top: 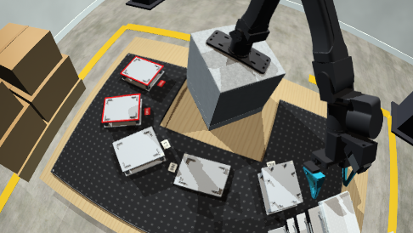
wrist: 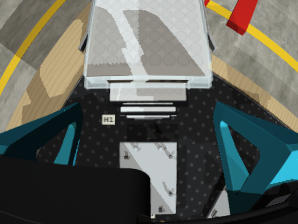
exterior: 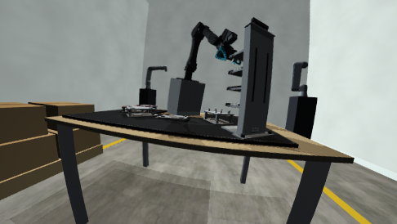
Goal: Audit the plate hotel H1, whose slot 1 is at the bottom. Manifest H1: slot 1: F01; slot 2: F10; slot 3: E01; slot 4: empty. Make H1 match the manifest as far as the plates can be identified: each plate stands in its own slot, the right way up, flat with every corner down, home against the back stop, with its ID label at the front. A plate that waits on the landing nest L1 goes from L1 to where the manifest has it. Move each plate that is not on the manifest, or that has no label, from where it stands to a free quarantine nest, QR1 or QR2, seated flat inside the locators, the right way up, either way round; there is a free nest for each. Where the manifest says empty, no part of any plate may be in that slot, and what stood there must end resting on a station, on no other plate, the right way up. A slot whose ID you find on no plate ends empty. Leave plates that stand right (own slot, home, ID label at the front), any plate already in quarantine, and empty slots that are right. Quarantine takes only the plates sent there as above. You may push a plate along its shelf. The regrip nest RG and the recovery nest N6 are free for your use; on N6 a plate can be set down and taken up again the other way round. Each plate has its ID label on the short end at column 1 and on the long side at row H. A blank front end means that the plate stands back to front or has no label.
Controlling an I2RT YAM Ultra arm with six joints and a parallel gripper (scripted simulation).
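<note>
Right now my hand is 6 cm short of the white plate, 5 cm to the right of it and 1 cm below it. Round my hand: grey regrip nest: 29 cm below, 8 cm behind, 7 cm to the right; plate hotel H1: 13 cm below, 12 cm ahead, 11 cm to the left; H1 tag: 34 cm below, 10 cm to the left, 4 cm behind.
</note>
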